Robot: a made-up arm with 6 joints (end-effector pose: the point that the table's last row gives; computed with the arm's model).
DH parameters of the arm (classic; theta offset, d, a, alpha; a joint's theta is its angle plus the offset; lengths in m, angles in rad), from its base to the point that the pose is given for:
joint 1: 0 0.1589 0 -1.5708
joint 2: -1.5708 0 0.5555 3.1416
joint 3: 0 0 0 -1.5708
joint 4: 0 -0.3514 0 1.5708
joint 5: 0 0.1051 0 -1.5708
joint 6: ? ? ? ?
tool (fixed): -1.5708 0 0 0
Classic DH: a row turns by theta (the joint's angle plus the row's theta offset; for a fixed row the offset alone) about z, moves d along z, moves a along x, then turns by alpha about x.
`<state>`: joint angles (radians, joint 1 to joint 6).
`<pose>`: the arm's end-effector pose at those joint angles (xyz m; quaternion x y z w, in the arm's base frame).
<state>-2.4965 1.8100 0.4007 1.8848 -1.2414 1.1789</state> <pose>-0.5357 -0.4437 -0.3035 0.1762 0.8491 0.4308 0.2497</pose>
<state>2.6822 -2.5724 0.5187 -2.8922 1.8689 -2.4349</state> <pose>0.5366 -0.3791 -0.2654 0.4513 -0.2998 0.7143 0.4430</pose>
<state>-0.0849 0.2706 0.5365 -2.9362 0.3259 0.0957</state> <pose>0.5001 0.0607 0.7658 0.9864 -0.0704 -0.0374 0.1441</pose>
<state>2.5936 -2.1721 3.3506 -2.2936 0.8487 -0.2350</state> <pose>0.1838 -0.1936 -0.4547 0.2743 0.6249 0.1457 0.7162</pose>
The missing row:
joint 6: 1.5708 0 0 1.5708
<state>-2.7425 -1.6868 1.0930 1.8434 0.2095 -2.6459</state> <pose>0.8552 0.3300 0.1243 -0.8733 -0.1659 -0.1457 0.4343</pose>
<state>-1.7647 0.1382 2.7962 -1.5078 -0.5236 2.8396</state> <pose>0.0293 0.1836 0.9654 0.8189 0.2207 0.3661 0.3830</pose>
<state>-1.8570 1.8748 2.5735 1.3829 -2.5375 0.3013</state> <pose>-0.2257 -0.6973 0.2977 -0.5374 -0.4523 0.6955 0.1513</pose>
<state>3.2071 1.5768 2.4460 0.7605 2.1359 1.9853</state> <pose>-0.7304 0.0284 0.4707 0.6969 -0.1938 -0.1943 0.6625</pose>
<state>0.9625 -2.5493 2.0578 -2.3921 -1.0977 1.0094</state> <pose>-0.3021 -0.2993 -0.6439 0.4582 0.7394 0.1751 0.4612</pose>
